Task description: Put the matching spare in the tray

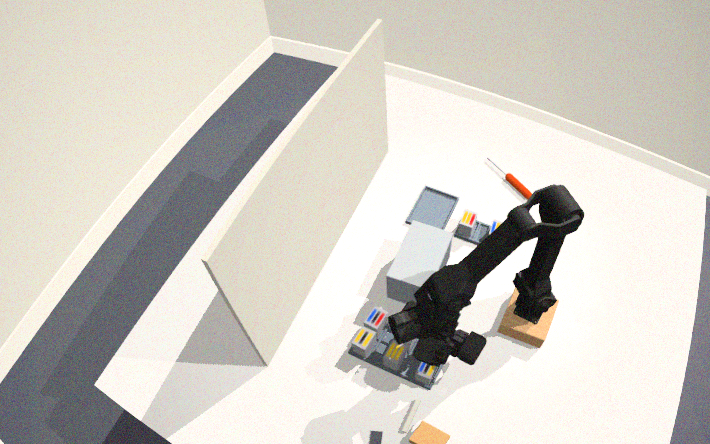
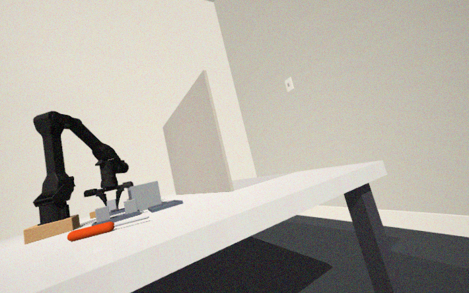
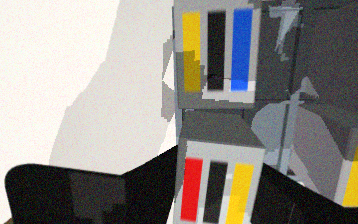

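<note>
Now: the blue-grey tray 21 cm ahead of my gripper tip, 34 cm to the right of it and 3 cm below it. From my gripper tip the other things lie so: white stick 3 cm behind, 16 cm to the left, 3 cm below; grey spare 2 cm above; grey mounted unit 14 cm ahead, 14 cm to the right, 2 cm above.
</note>
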